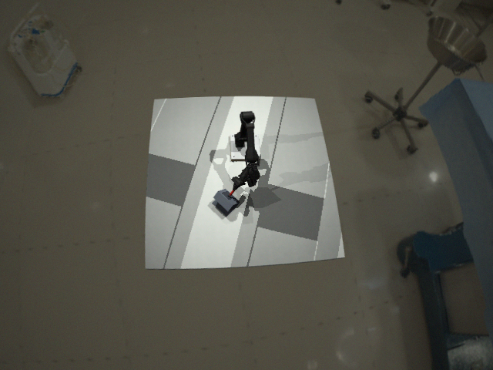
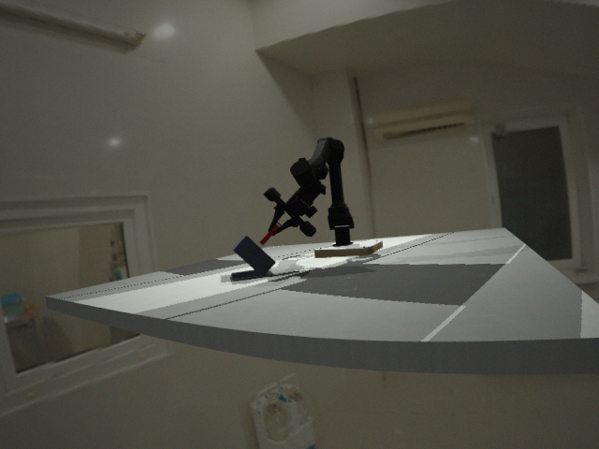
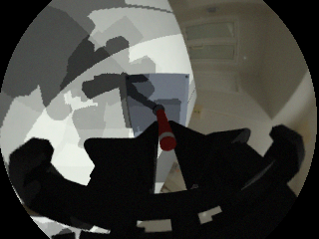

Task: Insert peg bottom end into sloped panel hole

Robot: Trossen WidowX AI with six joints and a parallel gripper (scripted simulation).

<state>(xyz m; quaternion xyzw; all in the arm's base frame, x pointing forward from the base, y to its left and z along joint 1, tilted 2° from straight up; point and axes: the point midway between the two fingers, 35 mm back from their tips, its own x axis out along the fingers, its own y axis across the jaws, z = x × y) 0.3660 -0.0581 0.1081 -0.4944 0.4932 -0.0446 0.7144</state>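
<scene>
My gripper tip is 10 mm past the red peg, 10 mm to the right of it and 10 mm below it. The rest, counted from my gripper tip: sloped panel 40 mm ahead, 40 mm to the right, 50 mm below.
</scene>
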